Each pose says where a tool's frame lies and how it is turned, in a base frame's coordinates. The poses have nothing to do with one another.
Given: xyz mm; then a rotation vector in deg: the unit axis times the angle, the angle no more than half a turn.
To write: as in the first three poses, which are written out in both.
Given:
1: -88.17 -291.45 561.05 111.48 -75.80 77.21
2: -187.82 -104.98 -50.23 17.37 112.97 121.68
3: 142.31 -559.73 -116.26 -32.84 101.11 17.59
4: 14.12 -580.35 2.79 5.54 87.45 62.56
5: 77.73 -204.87 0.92 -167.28 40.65 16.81
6: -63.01 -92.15 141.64 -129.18 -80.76 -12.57
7: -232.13 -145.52 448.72 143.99 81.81 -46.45
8: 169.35 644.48 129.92 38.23 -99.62 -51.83
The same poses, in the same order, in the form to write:
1: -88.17 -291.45 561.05; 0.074 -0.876 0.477; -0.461 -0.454 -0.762; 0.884 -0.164 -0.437
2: -187.82 -104.98 -50.23; -0.953 -0.026 0.303; 0.304 -0.070 0.950; -0.003 0.997 0.075
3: 142.31 -559.73 -116.26; -0.184 -0.529 0.829; -0.218 0.844 0.490; -0.959 -0.090 -0.270
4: 14.12 -580.35 2.79; -0.300 -0.499 0.813; 0.608 0.556 0.566; -0.735 0.664 0.137
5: 77.73 -204.87 0.92; 0.871 -0.465 -0.158; -0.441 -0.882 0.164; -0.216 -0.073 -0.974
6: -63.01 -92.15 141.64; 0.460 0.881 -0.110; 0.806 -0.362 0.468; 0.372 -0.303 -0.877
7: -232.13 -145.52 448.72; 0.405 0.830 -0.384; 0.755 -0.540 -0.372; -0.516 -0.139 -0.845
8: 169.35 644.48 129.92; -0.325 -0.017 -0.945; -0.784 0.564 0.260; 0.529 0.826 -0.197
